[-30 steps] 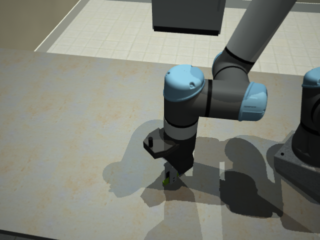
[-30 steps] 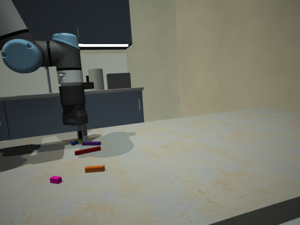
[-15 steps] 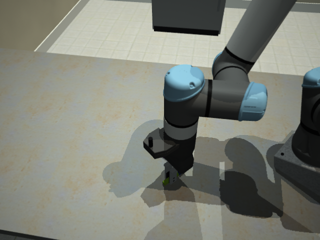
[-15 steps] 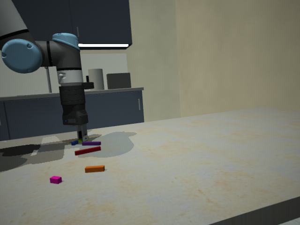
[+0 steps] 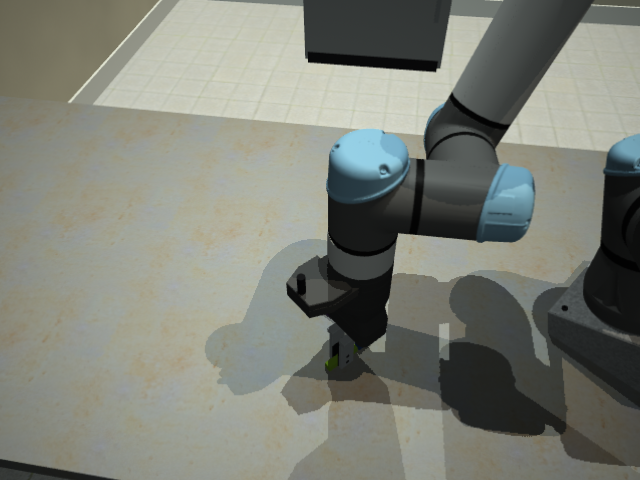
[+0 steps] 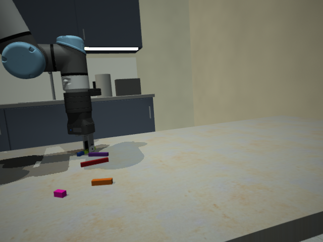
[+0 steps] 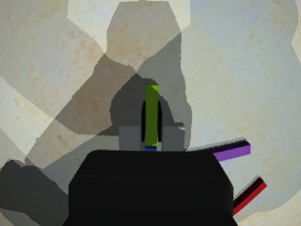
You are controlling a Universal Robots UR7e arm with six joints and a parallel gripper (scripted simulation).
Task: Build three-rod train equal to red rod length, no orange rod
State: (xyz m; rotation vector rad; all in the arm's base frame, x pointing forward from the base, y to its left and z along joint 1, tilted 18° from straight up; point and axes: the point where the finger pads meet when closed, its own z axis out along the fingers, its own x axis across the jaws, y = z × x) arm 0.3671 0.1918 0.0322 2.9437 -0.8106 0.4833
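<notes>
The lime rod lies 1 cm below my hand. The rest, counted from my hand: red rod: 14 cm to the right, 3 cm ahead, 1 cm below; purple rod: 7 cm to the right, 3 cm ahead, 1 cm below; orange rod: 29 cm to the right, 6 cm ahead, 1 cm below.
</notes>
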